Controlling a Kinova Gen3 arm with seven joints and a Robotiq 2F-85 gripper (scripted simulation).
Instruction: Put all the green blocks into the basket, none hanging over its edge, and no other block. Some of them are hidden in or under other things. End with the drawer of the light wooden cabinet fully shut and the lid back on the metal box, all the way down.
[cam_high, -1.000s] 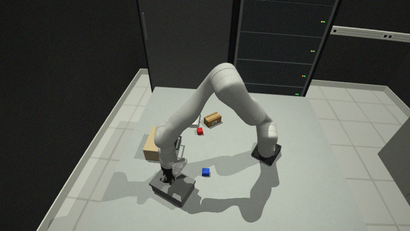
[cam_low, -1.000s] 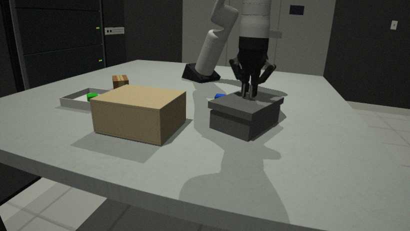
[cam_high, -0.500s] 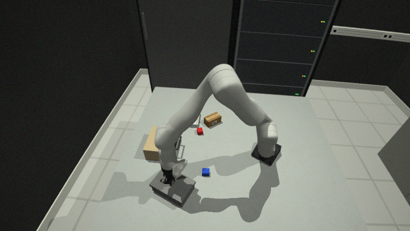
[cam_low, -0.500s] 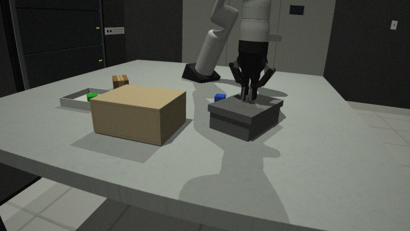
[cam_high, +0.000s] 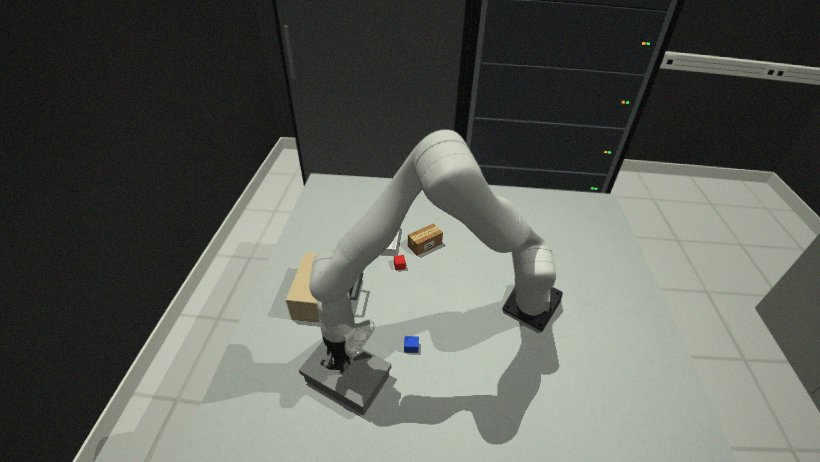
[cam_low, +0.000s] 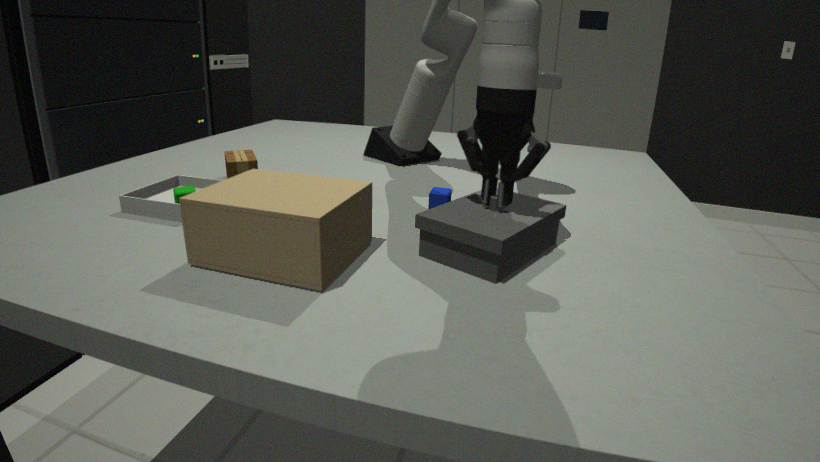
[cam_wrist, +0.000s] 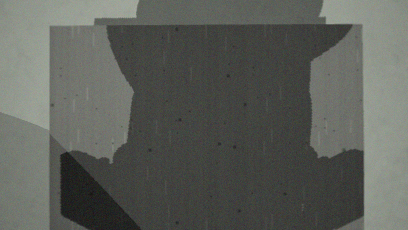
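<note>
The lid is 30 mm below my hand. From my hand the other things lie so: light wooden cabinet (240 mm to the right, 150 mm ahead, 40 mm below); cabinet drawer (240 mm to the right, 140 mm ahead, 40 mm below); red block (430 mm to the right, 70 mm below, 30 mm behind).
</note>
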